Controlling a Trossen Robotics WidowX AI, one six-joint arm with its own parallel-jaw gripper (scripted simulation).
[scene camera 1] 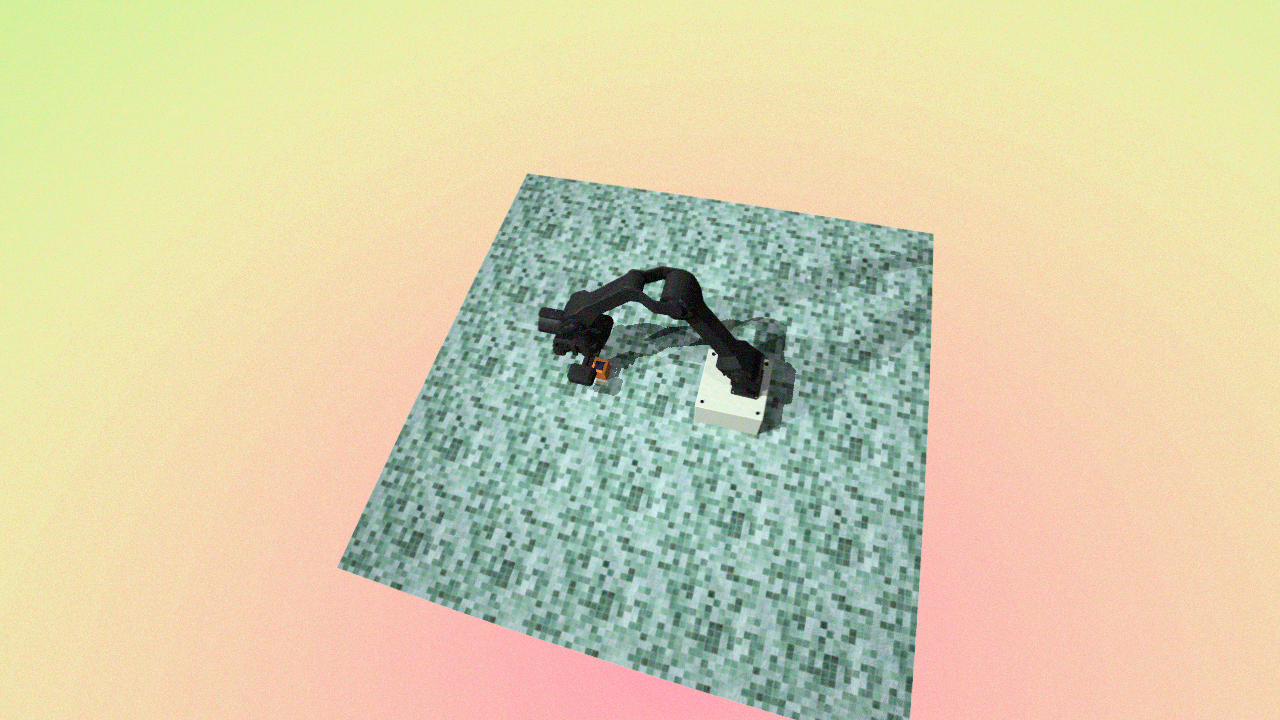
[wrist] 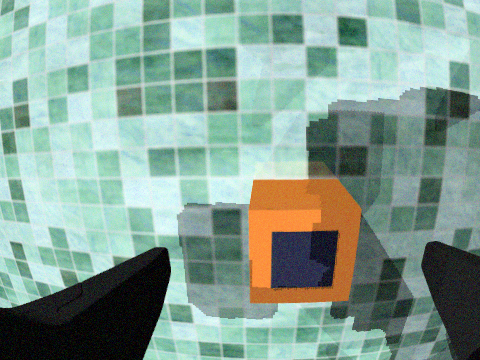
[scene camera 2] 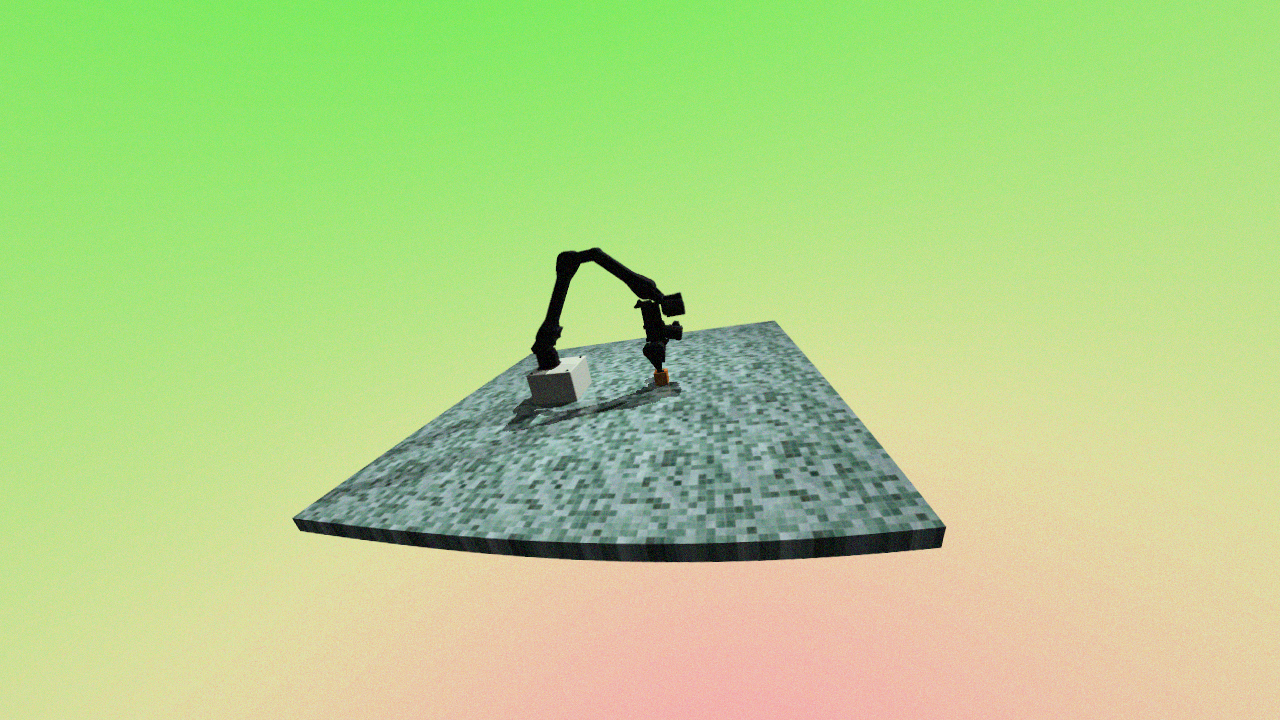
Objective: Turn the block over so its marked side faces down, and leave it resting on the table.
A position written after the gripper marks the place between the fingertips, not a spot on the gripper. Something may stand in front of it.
The gripper [scene camera 1: 595, 363] is open and holds nothing. Further things: a block [wrist: 303, 234].
The gripper also shows in the wrist view [wrist: 303, 261] and in scene camera 2 [scene camera 2: 662, 367].
